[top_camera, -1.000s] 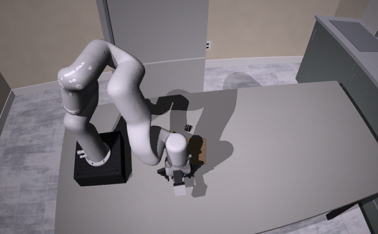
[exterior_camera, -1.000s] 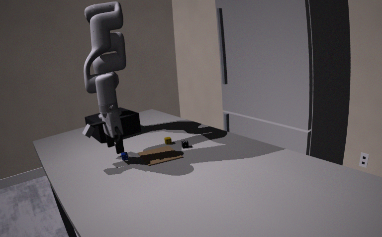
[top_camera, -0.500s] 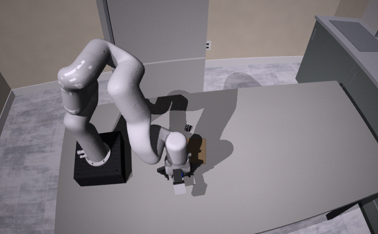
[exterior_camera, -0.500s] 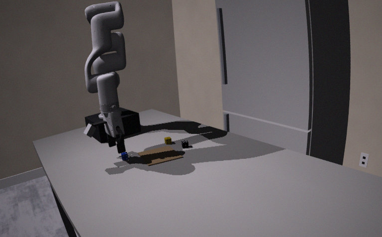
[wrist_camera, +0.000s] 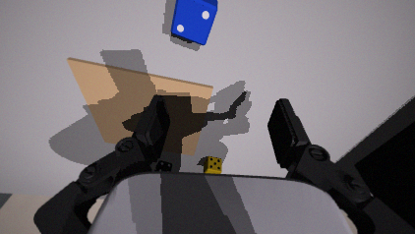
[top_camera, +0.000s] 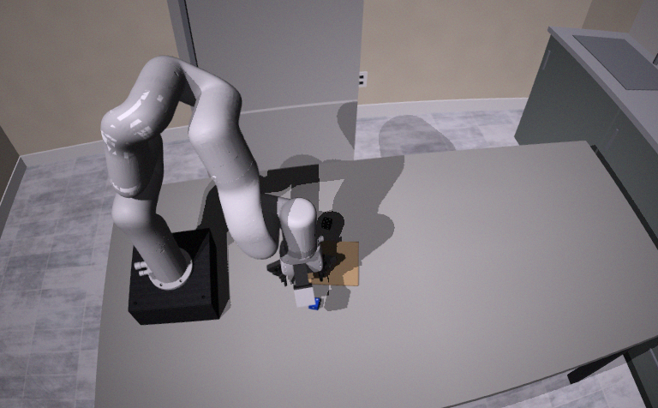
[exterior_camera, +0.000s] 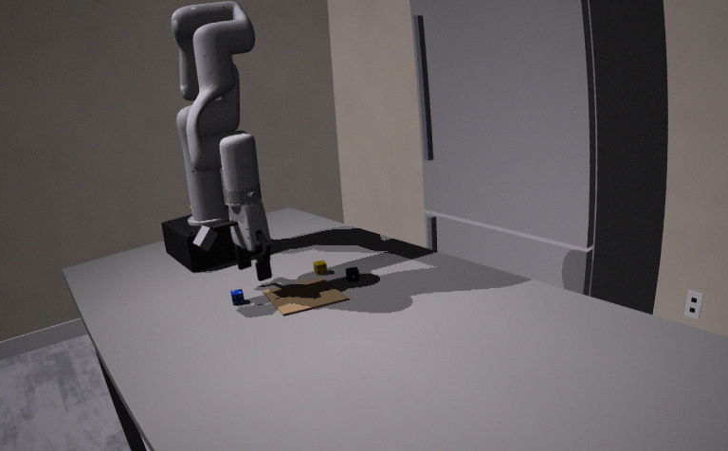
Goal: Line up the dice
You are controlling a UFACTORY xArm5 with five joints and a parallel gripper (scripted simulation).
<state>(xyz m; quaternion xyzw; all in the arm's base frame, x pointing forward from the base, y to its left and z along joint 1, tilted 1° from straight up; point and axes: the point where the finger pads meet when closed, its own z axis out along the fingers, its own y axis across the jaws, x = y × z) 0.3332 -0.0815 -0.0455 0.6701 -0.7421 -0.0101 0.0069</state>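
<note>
My hand is 2 cm short of the yellow die, 16 cm to the right of it and 4 cm above it. Also, from my hand: black die: 11 cm ahead, 18 cm to the left, 4 cm below; blue die: 1 cm ahead, 6 cm to the right, 4 cm below; mat: 9 cm ahead, 5 cm to the left, 5 cm below.
</note>
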